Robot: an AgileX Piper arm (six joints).
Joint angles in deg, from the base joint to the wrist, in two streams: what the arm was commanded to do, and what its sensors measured. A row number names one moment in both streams.
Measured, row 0: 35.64, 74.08, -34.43, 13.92, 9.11, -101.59
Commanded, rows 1 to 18: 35.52, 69.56, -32.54, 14.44, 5.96, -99.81; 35.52, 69.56, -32.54, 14.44, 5.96, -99.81; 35.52, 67.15, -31.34, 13.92, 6.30, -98.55; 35.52, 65.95, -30.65, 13.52, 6.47, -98.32; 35.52, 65.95, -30.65, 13.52, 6.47, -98.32; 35.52, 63.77, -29.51, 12.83, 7.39, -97.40; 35.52, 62.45, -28.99, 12.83, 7.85, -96.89; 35.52, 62.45, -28.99, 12.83, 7.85, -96.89; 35.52, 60.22, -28.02, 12.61, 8.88, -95.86; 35.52, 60.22, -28.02, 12.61, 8.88, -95.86; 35.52, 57.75, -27.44, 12.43, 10.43, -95.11; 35.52, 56.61, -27.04, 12.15, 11.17, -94.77; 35.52, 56.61, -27.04, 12.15, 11.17, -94.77; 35.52, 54.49, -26.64, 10.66, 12.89, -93.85; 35.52, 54.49, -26.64, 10.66, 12.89, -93.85; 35.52, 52.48, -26.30, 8.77, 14.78, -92.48; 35.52, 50.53, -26.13, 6.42, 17.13, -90.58; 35.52, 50.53, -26.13, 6.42, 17.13, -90.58
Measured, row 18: 35.64, 53.69, -26.01, 9.40, 17.65, -92.99
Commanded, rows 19 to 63: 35.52, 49.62, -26.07, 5.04, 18.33, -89.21; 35.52, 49.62, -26.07, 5.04, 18.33, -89.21; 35.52, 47.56, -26.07, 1.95, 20.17, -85.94; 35.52, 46.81, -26.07, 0.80, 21.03, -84.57; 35.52, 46.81, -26.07, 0.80, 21.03, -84.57; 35.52, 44.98, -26.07, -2.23, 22.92, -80.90; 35.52, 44.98, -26.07, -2.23, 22.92, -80.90; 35.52, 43.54, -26.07, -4.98, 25.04, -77.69; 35.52, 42.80, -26.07, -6.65, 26.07, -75.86; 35.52, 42.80, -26.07, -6.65, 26.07, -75.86; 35.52, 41.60, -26.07, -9.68, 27.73, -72.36; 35.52, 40.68, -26.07, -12.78, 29.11, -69.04; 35.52, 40.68, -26.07, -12.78, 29.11, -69.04; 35.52, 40.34, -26.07, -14.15, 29.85, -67.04; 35.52, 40.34, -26.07, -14.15, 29.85, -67.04; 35.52, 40.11, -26.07, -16.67, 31.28, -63.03; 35.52, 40.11, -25.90, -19.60, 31.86, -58.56; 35.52, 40.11, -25.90, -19.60, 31.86, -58.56; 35.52, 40.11, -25.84, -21.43, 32.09, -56.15; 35.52, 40.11, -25.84, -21.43, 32.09, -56.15; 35.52, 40.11, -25.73, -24.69, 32.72, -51.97; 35.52, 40.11, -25.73, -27.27, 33.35, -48.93; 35.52, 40.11, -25.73, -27.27, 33.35, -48.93; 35.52, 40.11, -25.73, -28.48, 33.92, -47.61; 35.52, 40.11, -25.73, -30.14, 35.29, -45.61; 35.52, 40.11, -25.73, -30.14, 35.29, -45.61; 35.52, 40.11, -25.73, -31.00, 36.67, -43.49; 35.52, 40.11, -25.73, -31.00, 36.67, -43.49; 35.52, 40.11, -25.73, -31.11, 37.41, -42.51; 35.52, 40.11, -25.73, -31.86, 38.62, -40.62; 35.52, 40.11, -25.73, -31.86, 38.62, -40.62; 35.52, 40.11, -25.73, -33.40, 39.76, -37.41; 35.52, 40.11, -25.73, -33.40, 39.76, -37.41; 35.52, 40.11, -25.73, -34.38, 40.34, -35.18; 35.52, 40.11, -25.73, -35.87, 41.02, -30.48; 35.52, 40.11, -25.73, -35.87, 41.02, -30.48; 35.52, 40.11, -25.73, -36.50, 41.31, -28.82; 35.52, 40.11, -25.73, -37.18, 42.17, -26.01; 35.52, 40.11, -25.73, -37.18, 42.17, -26.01; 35.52, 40.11, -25.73, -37.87, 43.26, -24.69; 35.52, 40.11, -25.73, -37.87, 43.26, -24.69; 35.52, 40.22, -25.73, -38.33, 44.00, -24.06; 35.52, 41.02, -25.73, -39.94, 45.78, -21.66; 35.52, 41.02, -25.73, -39.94, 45.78, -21.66; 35.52, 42.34, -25.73, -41.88, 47.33, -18.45
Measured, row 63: 35.64, 41.42, -25.21, -35.58, 46.64, -22.57
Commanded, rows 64 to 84: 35.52, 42.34, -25.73, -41.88, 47.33, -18.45; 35.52, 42.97, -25.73, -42.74, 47.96, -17.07; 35.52, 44.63, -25.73, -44.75, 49.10, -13.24; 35.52, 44.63, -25.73, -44.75, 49.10, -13.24; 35.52, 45.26, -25.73, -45.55, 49.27, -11.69; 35.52, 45.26, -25.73, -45.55, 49.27, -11.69; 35.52, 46.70, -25.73, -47.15, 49.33, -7.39; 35.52, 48.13, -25.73, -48.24, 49.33, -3.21; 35.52, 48.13, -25.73, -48.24, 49.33, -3.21; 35.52, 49.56, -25.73, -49.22, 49.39, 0.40; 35.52, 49.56, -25.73, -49.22, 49.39, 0.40; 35.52, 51.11, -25.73, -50.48, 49.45, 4.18; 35.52, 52.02, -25.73, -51.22, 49.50, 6.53; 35.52, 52.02, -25.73, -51.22, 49.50, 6.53; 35.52, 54.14, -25.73, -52.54, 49.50, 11.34; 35.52, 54.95, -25.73, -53.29, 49.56, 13.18; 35.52, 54.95, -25.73, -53.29, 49.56, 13.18; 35.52, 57.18, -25.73, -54.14, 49.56, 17.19; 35.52, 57.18, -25.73, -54.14, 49.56, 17.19; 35.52, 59.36, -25.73, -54.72, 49.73, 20.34; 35.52, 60.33, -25.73, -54.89, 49.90, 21.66
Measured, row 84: 35.64, 58.10, -25.21, -49.85, 49.73, 17.30
